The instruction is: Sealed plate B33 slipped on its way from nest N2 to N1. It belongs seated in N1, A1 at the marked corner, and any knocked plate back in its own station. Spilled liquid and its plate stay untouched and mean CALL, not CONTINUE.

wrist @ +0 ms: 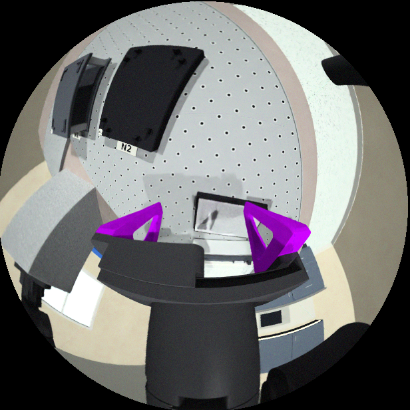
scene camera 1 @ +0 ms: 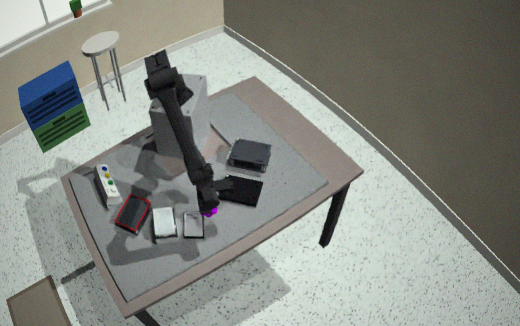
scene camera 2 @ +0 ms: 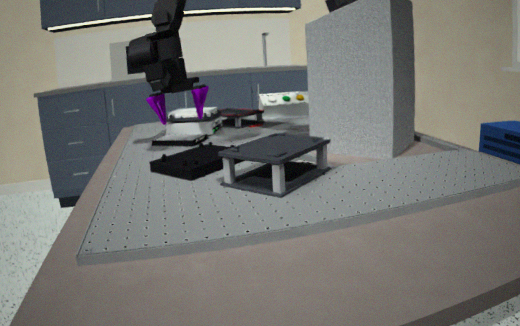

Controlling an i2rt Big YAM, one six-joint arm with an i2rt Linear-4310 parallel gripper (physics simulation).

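Places are measured from the arm's base along level axes (x back, y up, z left), in metres.
Where they show: gripper, fingertip midpoint: (scene camera 2: 182, 121); arm's base, origin of the base link: (scene camera 1: 178, 98) (scene camera 2: 349, 14).
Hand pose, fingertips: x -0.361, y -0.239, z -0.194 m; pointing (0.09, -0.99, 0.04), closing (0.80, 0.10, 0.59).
Note:
Things, the pixels of their top centre, and the offset from my fingertips. "*": a spot on its surface instead. Level surfaces: height alone.
- flat black-edged slab with a pale top, middle of its top: (scene camera 2: 179, 137) (scene camera 1: 193, 223) dx +0.009, dy -0.053, dz -0.082 m
- Nest N2, middle of its top: (scene camera 2: 198, 150) (scene camera 1: 240, 187) dx -0.017, dy -0.036, dz +0.178 m
- Nest N1, middle of its top: (scene camera 2: 276, 142) (scene camera 1: 250, 150) dx +0.073, dy -0.005, dz +0.338 m
- white plate, middle of its top: (scene camera 2: 192, 109) (scene camera 1: 163, 220) dx +0.080, dy +0.004, dz -0.179 m
- white device, surface spot: (scene camera 2: 192, 127) * dx +0.061, dy -0.041, dz -0.132 m
- button panel, middle of its top: (scene camera 2: 291, 92) (scene camera 1: 103, 178) dx +0.457, dy +0.017, dz -0.254 m
- perforated grey mat, its level: dy -0.067 m
My gripper (scene camera 1: 210, 212) (scene camera 2: 182, 120) (wrist: 202, 206) is open and empty, above the mat beside a flat black-edged slab with a pale top (scene camera 1: 194, 225) (scene camera 2: 175, 142) (wrist: 220, 216). No B33 lettering is readable, so I cannot tell whether this is the plate. Nest N2 (scene camera 1: 246, 193) (scene camera 2: 192, 165) (wrist: 145, 95), a black base with corner pegs, holds no plate. Nest N1 (scene camera 1: 251, 152) (scene camera 2: 277, 147) (wrist: 66, 95), a raised grey stand, shows a bare top. A white plate (scene camera 1: 164, 220) (scene camera 2: 194, 112) sits on a white device (scene camera 2: 192, 127) (wrist: 227, 247). The marked corner and any liquid cannot be made out.
A red-outlined stand (scene camera 1: 133, 213) (scene camera 2: 242, 112) is beyond the white device. A button panel (scene camera 1: 107, 185) (scene camera 2: 284, 100) stands behind it. The tall grey pedestal (scene camera 1: 170, 130) (scene camera 2: 350, 80) (wrist: 47, 220) carries the arm. The perforated grey mat (scene camera 1: 295, 170) (scene camera 2: 165, 215) (wrist: 235, 120) lies on the table.

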